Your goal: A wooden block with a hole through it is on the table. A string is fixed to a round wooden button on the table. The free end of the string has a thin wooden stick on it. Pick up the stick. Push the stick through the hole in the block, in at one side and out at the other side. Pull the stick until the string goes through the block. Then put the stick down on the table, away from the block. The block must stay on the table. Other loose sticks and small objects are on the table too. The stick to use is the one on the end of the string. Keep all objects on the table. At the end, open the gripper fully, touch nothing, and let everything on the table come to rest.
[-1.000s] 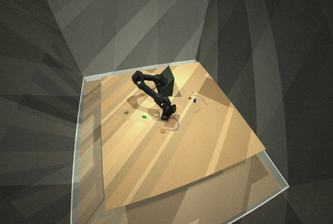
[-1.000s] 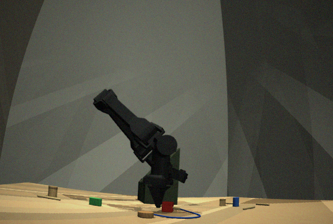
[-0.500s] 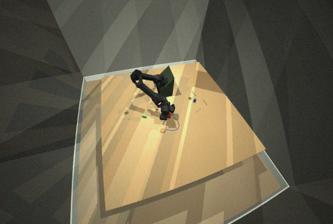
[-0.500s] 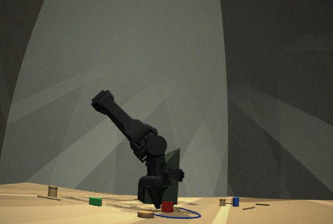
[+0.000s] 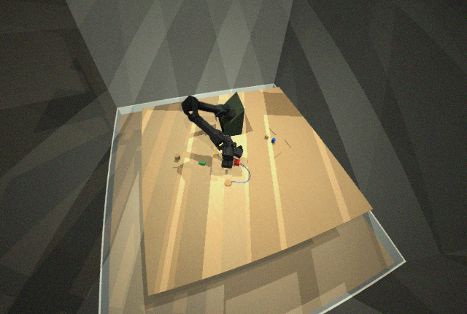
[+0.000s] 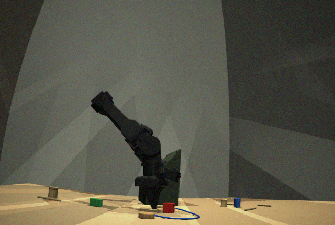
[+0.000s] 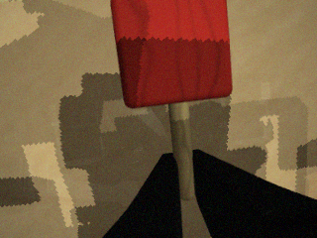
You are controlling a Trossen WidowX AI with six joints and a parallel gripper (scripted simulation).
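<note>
Right now the red block is 1 cm ahead of my gripper tip, 4 cm to the left of it and 1 cm above it. Round my gripper tip: green block: 1 cm behind, 18 cm to the right; thin stick: 1 cm ahead, 4 cm to the left, 1 cm above; round wooden button: 15 cm ahead, 4 cm to the right.
</note>
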